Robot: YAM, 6 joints.
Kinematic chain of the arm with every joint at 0, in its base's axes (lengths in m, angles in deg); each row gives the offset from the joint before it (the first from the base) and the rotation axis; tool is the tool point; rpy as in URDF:
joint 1: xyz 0 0 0.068 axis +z
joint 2: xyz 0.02 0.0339 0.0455 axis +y
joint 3: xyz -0.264 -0.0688 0 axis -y
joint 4: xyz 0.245 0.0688 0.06 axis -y
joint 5: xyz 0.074 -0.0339 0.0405 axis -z
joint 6: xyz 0.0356 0 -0.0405 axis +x
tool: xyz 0 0 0 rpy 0 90 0
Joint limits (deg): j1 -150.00..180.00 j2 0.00..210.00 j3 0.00..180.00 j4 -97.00..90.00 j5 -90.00..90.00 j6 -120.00..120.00
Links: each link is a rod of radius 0.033 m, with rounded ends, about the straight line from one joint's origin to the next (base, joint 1, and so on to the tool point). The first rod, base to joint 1, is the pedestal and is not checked.
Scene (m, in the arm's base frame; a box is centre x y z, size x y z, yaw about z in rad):
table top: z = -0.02
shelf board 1: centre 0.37 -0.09 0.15 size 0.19 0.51 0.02 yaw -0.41
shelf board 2: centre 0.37 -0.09 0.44 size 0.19 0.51 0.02 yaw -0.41
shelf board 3: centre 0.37 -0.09 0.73 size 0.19 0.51 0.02 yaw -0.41
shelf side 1: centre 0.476 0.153 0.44 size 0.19 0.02 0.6 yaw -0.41
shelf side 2: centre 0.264 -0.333 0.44 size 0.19 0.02 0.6 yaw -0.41
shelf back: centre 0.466 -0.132 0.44 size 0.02 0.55 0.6 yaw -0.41
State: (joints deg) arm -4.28 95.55 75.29 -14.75 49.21 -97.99
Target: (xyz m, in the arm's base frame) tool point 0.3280 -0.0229 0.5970
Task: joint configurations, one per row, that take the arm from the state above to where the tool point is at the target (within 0.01 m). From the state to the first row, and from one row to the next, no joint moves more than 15 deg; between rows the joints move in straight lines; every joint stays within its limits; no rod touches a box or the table.
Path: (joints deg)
1: 0.97 83.82 66.92 -21.02 49.76 -97.99
2: 6.21 72.09 58.54 -27.29 50.30 -97.99
3: 11.46 60.36 50.17 -33.55 50.85 -97.99
4: 13.18 62.97 63.89 -26.82 48.53 -97.99
5: 14.89 65.57 77.61 -20.09 46.20 -97.99
6: 16.61 68.18 91.33 -13.35 43.88 -97.99
7: 18.33 70.79 105.05 -6.62 41.56 -97.99
8: 9.16 84.07 115.12 -1.05 40.73 -97.99
9: -0.01 97.35 125.19 4.52 39.90 -97.99

